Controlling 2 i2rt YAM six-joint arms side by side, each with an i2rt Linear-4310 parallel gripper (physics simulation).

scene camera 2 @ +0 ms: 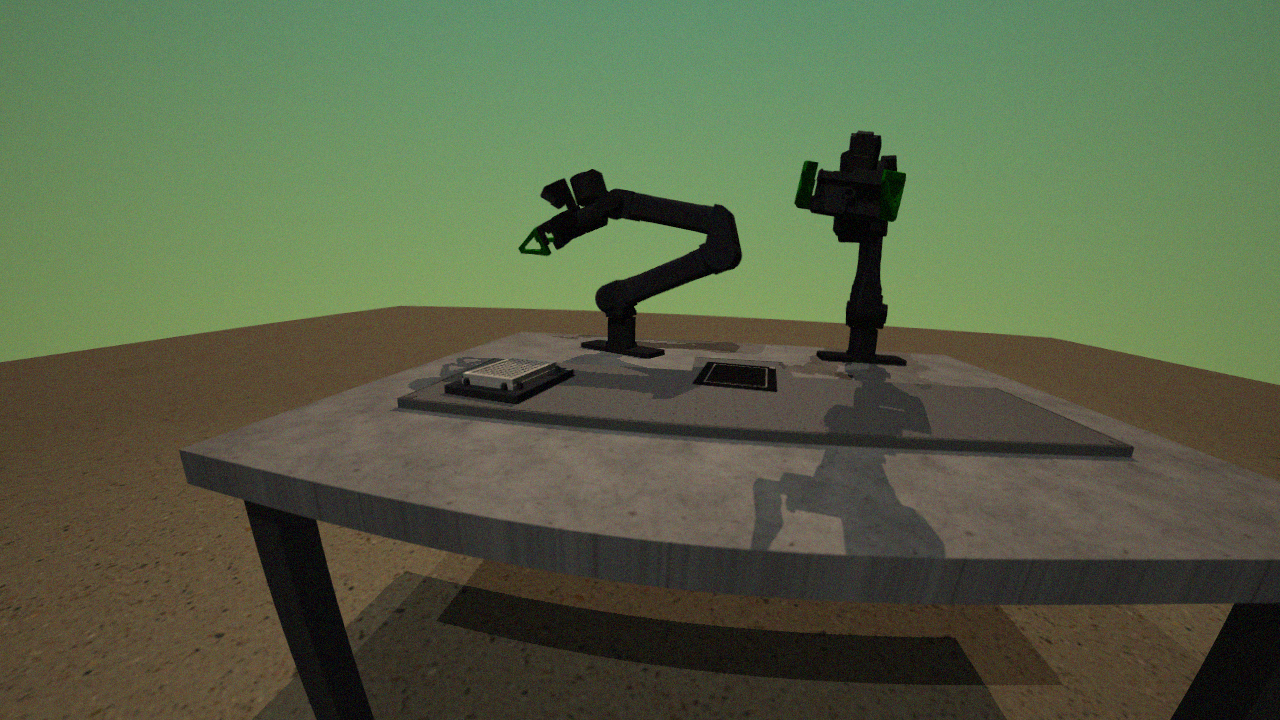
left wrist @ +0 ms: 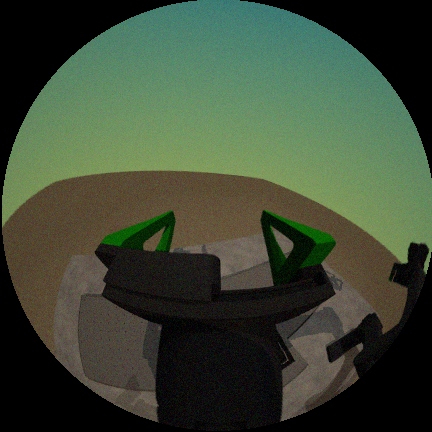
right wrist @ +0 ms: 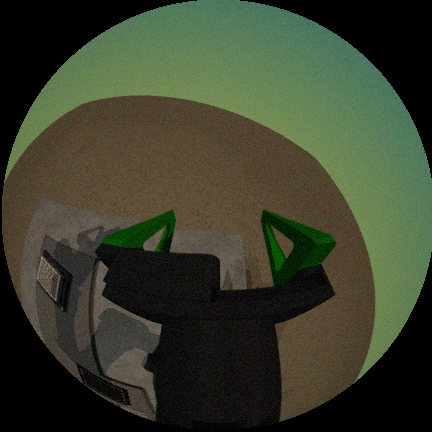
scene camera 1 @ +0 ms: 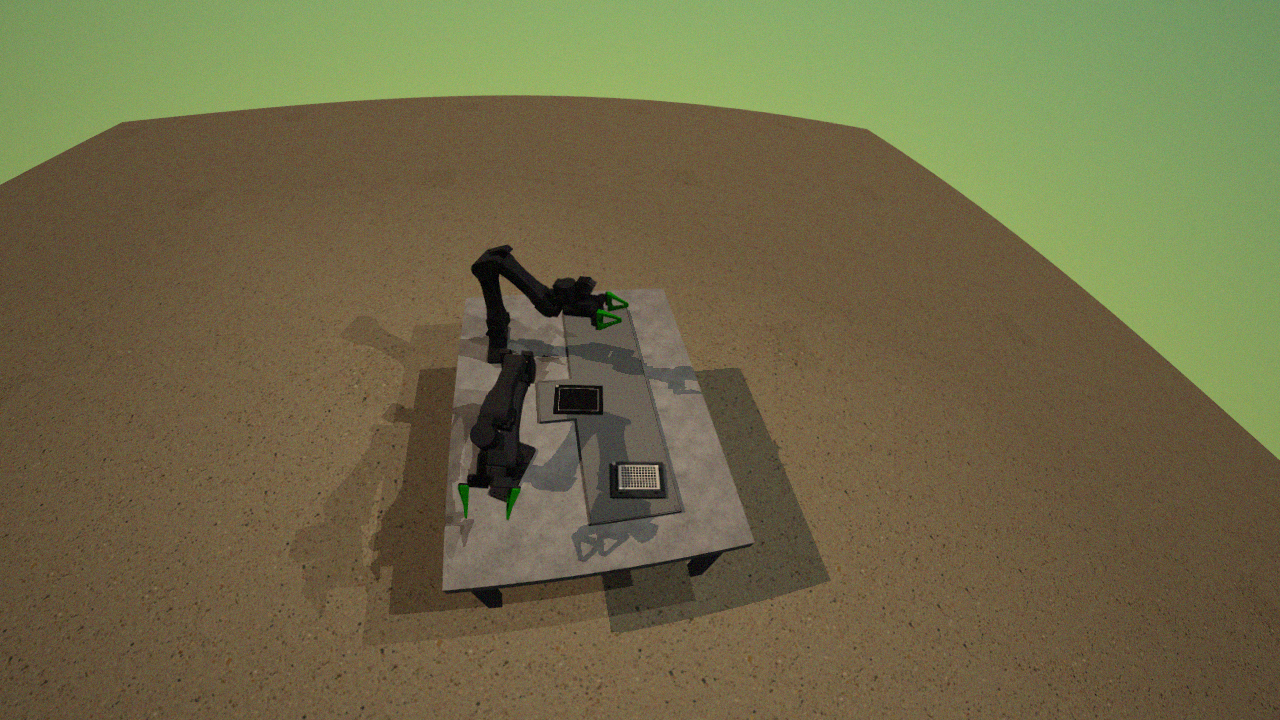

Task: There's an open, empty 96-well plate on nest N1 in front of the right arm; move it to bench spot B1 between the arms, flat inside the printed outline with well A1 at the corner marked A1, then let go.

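Places are measured from the left arm's base along level axes (x ahead, y right, z down), in metres.
Pixels of known places: left gripper, fingertip midpoint: (scene camera 2: 843,170) (left wrist: 217,214) (scene camera 1: 625,312); right gripper, fingertip midpoint: (scene camera 2: 527,245) (right wrist: 217,214) (scene camera 1: 487,519); left arm's base at its link origin: (scene camera 2: 860,360) (scene camera 1: 498,344); right arm's base at its link origin: (scene camera 2: 621,350) (left wrist: 344,343) (scene camera 1: 513,471).
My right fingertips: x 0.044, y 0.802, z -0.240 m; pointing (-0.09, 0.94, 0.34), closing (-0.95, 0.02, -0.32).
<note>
For each thing: its top centre in the pictures, then the offset to it from my right fingertips. "spot": a spot on its surface instead. Level surfaces: height alone.
- pale 96-well plate at its top centre: (scene camera 2: 512,367) (scene camera 1: 638,477) (right wrist: 46,277) dx +0.414, dy -0.174, dz +0.201 m
- dark nest N1 at its top centre: (scene camera 2: 512,369) (scene camera 1: 638,477) (right wrist: 47,277) dx +0.414, dy -0.174, dz +0.205 m
- dark spot B1 at a spot on its surface: (scene camera 2: 736,376) (scene camera 1: 583,399) spot: dx +0.271, dy -0.498, dz +0.225 m
- grey raised mat at its surface level: dz +0.227 m
- stone-coloured table at its surface level: dz +0.240 m
The pale 96-well plate (scene camera 1: 639,477) (scene camera 2: 509,371) (right wrist: 50,275) sits on the dark nest N1 (scene camera 1: 637,495) (scene camera 2: 484,394), at the lower right of the table in scene camera 1. The dark spot B1 (scene camera 1: 578,399) (scene camera 2: 736,376) (right wrist: 104,386) with its pale printed outline lies between the arms; its A1 mark is too small to read. My right gripper (scene camera 1: 487,515) (scene camera 2: 534,243) (right wrist: 217,214) is open and empty, raised well above the table, to the left of the plate in scene camera 1. My left gripper (scene camera 1: 623,312) (scene camera 2: 853,192) (left wrist: 217,214) is open and empty, high over the mat's far end.
A grey raised mat (scene camera 1: 626,394) (scene camera 2: 895,420) bears the nest and B1. It lies on the stone-coloured table (scene camera 1: 537,546) (scene camera 2: 626,492). The right arm (scene camera 1: 503,402) (scene camera 2: 666,214) stands near B1 in scene camera 1, and the left arm (scene camera 1: 523,282) (scene camera 2: 866,286) stands beyond it.
</note>
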